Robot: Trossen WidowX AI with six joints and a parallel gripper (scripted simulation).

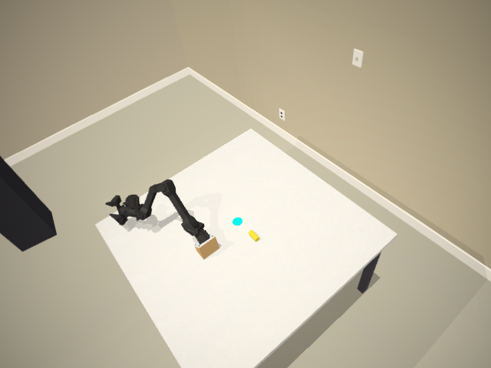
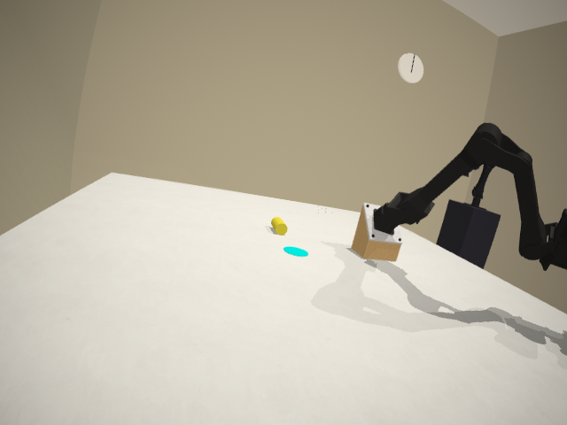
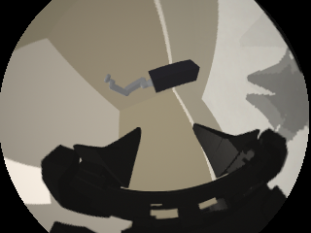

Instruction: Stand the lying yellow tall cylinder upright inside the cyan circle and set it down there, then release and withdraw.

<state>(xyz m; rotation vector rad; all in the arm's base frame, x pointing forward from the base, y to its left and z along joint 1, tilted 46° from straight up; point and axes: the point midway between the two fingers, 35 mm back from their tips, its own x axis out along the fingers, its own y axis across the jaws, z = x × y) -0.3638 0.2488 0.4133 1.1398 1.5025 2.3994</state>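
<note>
Right now the yellow cylinder is 66 cm ahead of my gripper tip, 58 cm to the right of it and 15 cm below it. Round my gripper tip: cyan circle (64 cm ahead, 42 cm to the right, 16 cm below).
</note>
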